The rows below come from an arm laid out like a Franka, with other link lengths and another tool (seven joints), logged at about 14 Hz.
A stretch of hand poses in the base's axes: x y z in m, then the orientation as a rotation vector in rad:
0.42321 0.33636 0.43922 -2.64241 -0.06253 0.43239
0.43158 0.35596 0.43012 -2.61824 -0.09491 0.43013
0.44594 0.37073 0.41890 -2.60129 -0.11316 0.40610
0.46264 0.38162 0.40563 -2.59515 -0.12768 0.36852
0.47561 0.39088 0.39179 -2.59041 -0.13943 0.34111
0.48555 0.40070 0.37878 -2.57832 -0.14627 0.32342
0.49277 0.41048 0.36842 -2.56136 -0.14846 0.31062
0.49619 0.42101 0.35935 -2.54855 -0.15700 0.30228
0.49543 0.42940 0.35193 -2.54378 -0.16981 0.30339
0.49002 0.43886 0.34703 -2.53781 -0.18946 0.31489
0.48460 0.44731 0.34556 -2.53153 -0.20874 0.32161
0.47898 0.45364 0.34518 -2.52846 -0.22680 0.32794
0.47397 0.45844 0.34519 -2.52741 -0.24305 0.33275
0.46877 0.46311 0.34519 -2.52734 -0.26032 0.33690
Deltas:
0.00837 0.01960 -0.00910 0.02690 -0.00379 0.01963
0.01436 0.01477 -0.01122 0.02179 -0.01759 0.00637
0.01670 0.01089 -0.01327 0.01268 -0.02808 0.00210
0.01297 0.00926 -0.01384 0.00928 -0.02078 0.00239
0.00994 0.00982 -0.01301 0.01471 -0.01212 0.00045
0.00722 0.00978 -0.01036 0.01857 -0.00719 -0.00211
0.00342 0.01053 -0.00907 0.01409 -0.00598 0.00363
-0.00076 0.00839 -0.00742 0.00499 -0.00132 0.00919
-0.00541 0.00946 -0.00490 0.00484 0.00468 0.01639
-0.00542 0.00845 -0.00147 0.00570 0.00144 0.01508
-0.00562 0.00633 -0.00038 0.00245 0.00094 0.01427
-0.00501 0.00480 0.00001 0.00058 -0.00006 0.01271
-0.00520 0.00467 0.00000 -0.00034 -0.00092 0.01333

